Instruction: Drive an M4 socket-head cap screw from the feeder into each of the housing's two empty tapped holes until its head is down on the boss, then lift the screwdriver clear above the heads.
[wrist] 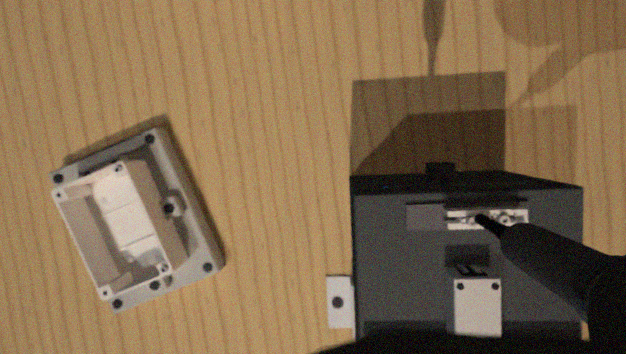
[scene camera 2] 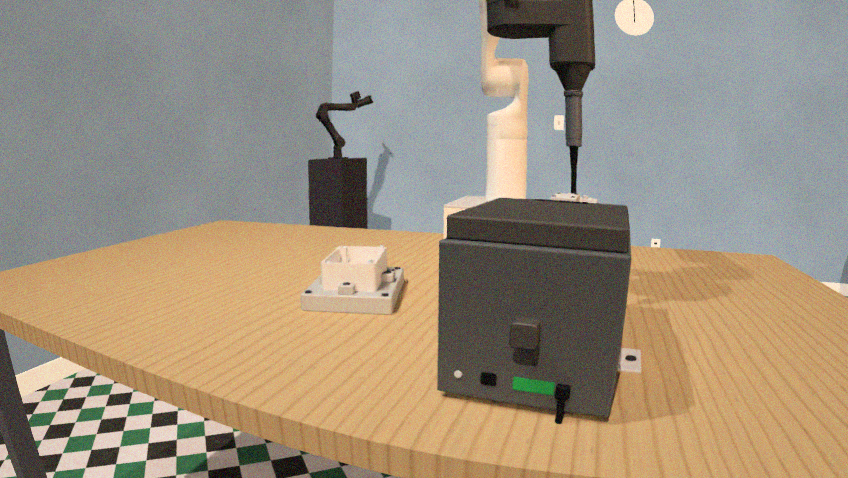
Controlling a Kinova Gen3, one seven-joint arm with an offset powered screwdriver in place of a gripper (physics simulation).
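Observation:
The white open-topped housing sits in a light grey fixture. In the wrist view two opposite corners show ring-like, screw-head shapes; the other two show small dark holes. The dark grey screw feeder stands apart from the housing. Silvery screws show in its bright pickup rail. My screwdriver bit points down at this rail, its tip beside or over a screw. Contact is unclear, and whether the tip holds a screw cannot be made out.
A pale mounting tab sticks out at the feeder's side. A white plate with two dark screws is on the feeder. A small dark arm stands on a black pedestal behind the wooden table.

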